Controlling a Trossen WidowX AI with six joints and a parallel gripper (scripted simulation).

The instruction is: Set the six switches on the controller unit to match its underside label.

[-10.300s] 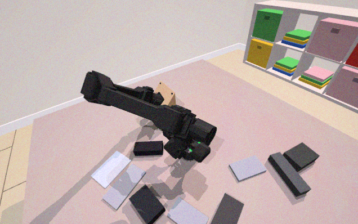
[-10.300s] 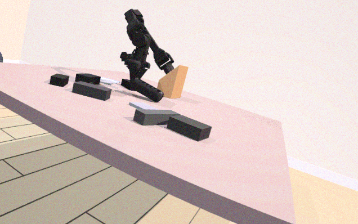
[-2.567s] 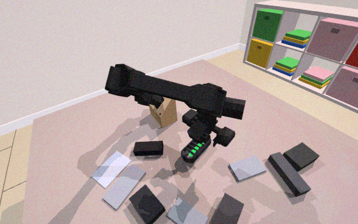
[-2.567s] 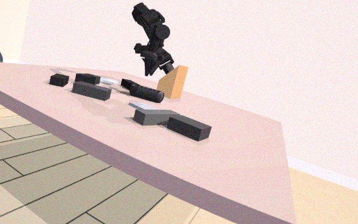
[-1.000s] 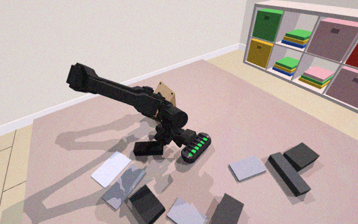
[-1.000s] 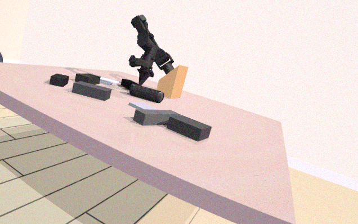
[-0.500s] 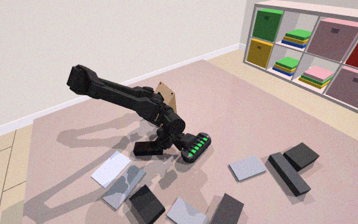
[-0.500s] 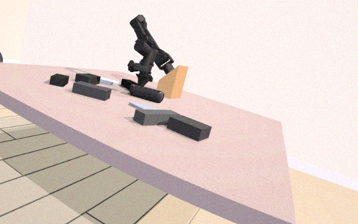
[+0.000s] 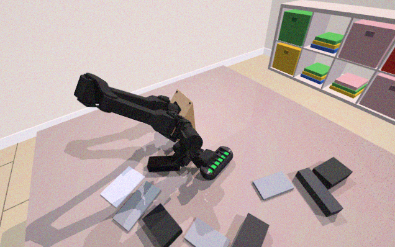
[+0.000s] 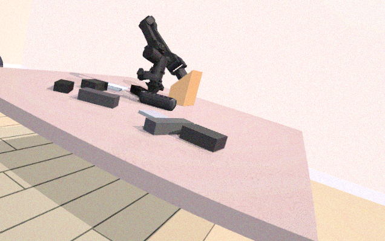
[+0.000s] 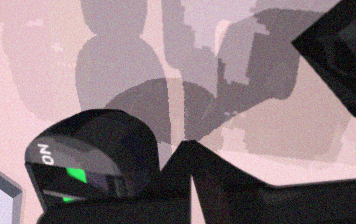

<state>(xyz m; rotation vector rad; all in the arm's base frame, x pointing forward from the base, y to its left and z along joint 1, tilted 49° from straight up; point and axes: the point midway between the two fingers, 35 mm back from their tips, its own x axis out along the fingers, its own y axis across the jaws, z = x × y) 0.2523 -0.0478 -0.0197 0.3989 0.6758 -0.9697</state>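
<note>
Now: gripper tip 80 mm past the dark module, 120 mm to the left of it and 10 mm below it.
</note>
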